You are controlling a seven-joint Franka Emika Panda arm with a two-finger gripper.
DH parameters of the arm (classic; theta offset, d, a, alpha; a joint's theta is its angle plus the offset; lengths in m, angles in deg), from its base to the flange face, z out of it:
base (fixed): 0 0 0 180
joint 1: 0 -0.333 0 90
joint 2: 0 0 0 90
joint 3: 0 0.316 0.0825 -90
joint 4: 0 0 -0.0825 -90
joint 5: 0 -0.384 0 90
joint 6: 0 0 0.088 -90
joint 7: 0 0.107 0 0
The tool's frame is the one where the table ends.
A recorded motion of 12 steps. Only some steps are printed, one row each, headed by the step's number.
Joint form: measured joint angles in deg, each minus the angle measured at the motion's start. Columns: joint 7, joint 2, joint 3, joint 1, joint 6, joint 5, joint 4.
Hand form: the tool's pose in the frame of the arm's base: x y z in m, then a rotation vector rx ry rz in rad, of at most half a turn. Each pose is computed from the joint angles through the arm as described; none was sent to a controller.
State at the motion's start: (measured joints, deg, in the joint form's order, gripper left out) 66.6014 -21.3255 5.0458 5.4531 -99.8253 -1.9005 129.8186
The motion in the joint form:
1: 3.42 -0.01 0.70 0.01 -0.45 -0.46 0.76
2: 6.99 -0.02 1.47 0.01 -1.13 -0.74 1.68
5: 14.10 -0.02 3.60 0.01 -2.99 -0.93 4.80
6: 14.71 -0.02 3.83 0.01 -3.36 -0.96 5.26
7: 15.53 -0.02 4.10 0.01 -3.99 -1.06 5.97
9: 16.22 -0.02 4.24 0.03 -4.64 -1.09 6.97
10: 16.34 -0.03 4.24 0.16 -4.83 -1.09 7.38
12: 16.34 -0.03 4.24 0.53 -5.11 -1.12 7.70
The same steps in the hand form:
1: 0.4222 0.0086 0.4884 2.4825 -1.7675 -0.2008
2: 0.4207 0.0147 0.4817 2.4294 -1.8270 -0.2002
5: 0.4139 0.0299 0.4583 2.3146 -1.9176 -0.2017
6: 0.4130 0.0314 0.4550 2.3051 -1.9245 -0.2010
7: 0.4117 0.0331 0.4500 2.2924 -1.9359 -0.2005
9: 0.4094 0.0335 0.4429 2.2769 -1.9449 -0.2049
10: 0.4083 0.0323 0.4400 2.2702 -1.9485 -0.2087
12: 0.4079 0.0295 0.4378 2.2635 -1.9564 -0.2105

